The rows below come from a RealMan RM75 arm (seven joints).
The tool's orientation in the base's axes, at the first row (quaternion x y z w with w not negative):
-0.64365 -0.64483 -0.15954 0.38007
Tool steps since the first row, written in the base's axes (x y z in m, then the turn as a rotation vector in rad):
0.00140 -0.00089 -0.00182 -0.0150 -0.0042 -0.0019
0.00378 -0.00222 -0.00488 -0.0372 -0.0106 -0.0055
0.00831 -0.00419 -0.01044 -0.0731 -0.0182 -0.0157
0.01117 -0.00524 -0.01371 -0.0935 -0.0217 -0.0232
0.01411 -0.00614 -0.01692 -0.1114 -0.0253 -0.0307
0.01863 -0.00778 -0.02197 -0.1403 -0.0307 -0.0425
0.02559 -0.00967 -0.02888 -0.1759 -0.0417 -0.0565
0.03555 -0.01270 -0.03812 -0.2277 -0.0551 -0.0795
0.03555 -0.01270 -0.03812 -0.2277 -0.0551 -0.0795
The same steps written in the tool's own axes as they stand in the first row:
-0.00173 0.00174 0.00018 -0.0061 -0.0142 0.0026
-0.00452 0.00471 0.00060 -0.0157 -0.0351 0.0069
-0.00926 0.01036 0.00161 -0.0324 -0.0673 0.0185
-0.01194 0.01388 0.00223 -0.0425 -0.0850 0.0269
-0.01446 0.01748 0.00288 -0.0524 -0.1003 0.0344
-0.01861 0.02302 0.00379 -0.0678 -0.1251 0.0467
-0.02394 0.03137 0.00506 -0.0895 -0.1564 0.0584
-0.03134 0.04310 0.00622 -0.1211 -0.2007 0.0790
-0.03134 0.04310 0.00622 -0.1211 -0.2007 0.0790

